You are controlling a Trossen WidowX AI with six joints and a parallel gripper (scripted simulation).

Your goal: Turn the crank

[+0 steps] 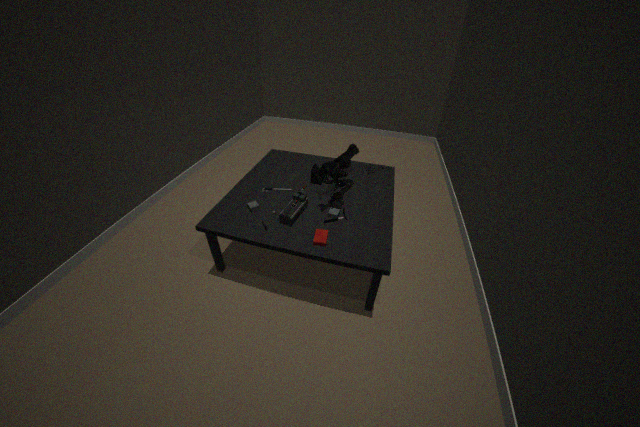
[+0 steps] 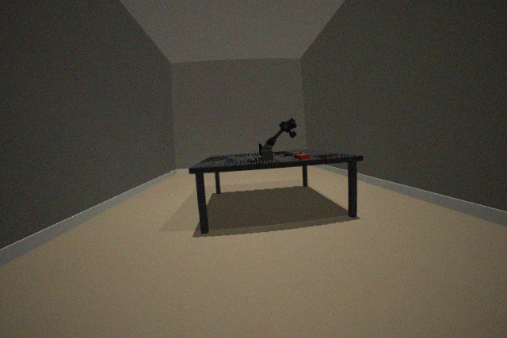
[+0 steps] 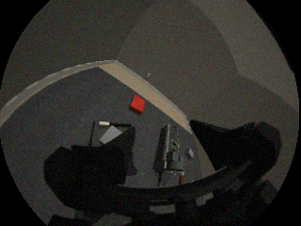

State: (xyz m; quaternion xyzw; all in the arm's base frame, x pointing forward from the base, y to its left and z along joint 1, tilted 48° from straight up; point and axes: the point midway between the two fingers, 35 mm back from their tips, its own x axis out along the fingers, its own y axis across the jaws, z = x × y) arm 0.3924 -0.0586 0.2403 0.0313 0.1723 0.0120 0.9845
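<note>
Right now the crank handle is 20 cm to the right of my gripper tip, 11 cm behind it and 10 cm below it. Also, from my gripper tip: red pointer (23 cm to the right, 14 cm below, 2 cm ahead).
</note>
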